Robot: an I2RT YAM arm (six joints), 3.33 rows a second.
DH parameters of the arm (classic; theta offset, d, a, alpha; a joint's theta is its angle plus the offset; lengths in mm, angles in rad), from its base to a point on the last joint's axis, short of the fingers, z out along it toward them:
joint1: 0 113.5 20 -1.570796
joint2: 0 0 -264 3.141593
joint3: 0.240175 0 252.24 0
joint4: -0.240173 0 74 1.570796
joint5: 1.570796 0 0 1.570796
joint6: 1.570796 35.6 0 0
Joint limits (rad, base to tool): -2.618..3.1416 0..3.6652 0..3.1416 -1.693..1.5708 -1.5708..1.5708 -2.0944..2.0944
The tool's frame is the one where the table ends.
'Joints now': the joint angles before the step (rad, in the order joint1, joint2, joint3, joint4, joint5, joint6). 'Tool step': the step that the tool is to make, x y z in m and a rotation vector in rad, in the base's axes. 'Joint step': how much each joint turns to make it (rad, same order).
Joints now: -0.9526, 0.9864, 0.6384, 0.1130, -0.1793, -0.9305
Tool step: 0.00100, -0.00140, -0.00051, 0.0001, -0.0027, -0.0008
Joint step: 0.0001, 0.0086, 0.0008, 0.0097, 0.0003, 0.0024
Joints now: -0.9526, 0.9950, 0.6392, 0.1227, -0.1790, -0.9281
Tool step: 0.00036, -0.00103, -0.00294, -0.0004, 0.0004, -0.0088
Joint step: 0.0000, 0.0066, -0.0090, 0.0160, 0.0087, 0.0015
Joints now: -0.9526, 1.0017, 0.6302, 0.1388, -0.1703, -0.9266
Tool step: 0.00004, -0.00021, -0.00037, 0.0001, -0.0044, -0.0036
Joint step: 0.0000, 0.0009, -0.0024, 0.0066, 0.0027, 0.0044
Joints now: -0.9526, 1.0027, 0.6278, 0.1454, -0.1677, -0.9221
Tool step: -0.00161, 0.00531, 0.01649, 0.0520, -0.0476, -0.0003
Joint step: 0.0063, -0.0321, 0.0532, -0.0880, -0.0094, 0.0697
